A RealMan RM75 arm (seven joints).
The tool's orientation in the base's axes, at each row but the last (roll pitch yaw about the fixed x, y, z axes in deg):
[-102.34 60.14 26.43]
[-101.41 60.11 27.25]
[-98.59 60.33 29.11]
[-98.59 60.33 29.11]
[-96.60 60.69 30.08]
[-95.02 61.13 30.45]
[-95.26 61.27 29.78]
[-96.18 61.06 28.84]
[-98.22 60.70 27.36]
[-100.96 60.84 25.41]
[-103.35 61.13 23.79]
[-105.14 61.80 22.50]
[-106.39 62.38 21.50]
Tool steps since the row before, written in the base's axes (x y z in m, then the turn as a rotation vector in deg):
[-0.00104 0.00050 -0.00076 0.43 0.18 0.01]
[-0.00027 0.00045 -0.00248 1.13 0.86 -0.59]
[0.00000 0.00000 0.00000 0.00 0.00 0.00]
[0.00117 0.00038 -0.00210 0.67 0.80 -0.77]
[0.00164 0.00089 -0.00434 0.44 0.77 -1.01]
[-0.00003 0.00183 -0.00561 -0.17 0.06 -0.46]
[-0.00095 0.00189 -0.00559 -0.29 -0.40 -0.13]
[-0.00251 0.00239 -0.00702 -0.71 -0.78 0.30]
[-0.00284 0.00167 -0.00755 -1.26 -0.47 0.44]
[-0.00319 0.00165 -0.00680 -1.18 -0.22 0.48]
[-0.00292 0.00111 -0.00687 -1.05 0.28 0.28]
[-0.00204 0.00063 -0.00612 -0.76 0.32 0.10]
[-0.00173 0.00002 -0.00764 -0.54 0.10 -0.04]
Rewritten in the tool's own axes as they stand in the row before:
[0.00031 0.00078 0.00110 0.22 -0.39 -0.12]
[0.00213 0.00114 0.00076 1.21 -0.95 0.06]
[0.00000 0.00000 0.00000 0.00 0.00 0.00]
[0.00242 0.00003 -0.00024 1.15 -0.52 0.30]
[0.00470 0.00050 0.00001 1.26 -0.22 0.42]
[0.00535 0.00177 0.00175 0.35 0.31 0.17]
[0.00496 0.00238 0.00234 -0.10 0.47 -0.16]
[0.00564 0.00393 0.00375 -0.75 0.76 -0.26]
[0.00573 0.00477 0.00351 -1.04 0.92 0.30]
[0.00488 0.00457 0.00380 -0.98 0.71 0.45]
[0.00494 0.00462 0.00335 -0.65 0.43 0.80]
[0.00462 0.00383 0.00245 -0.36 0.29 0.69]
[0.00603 0.00458 0.00203 -0.18 0.33 0.40]

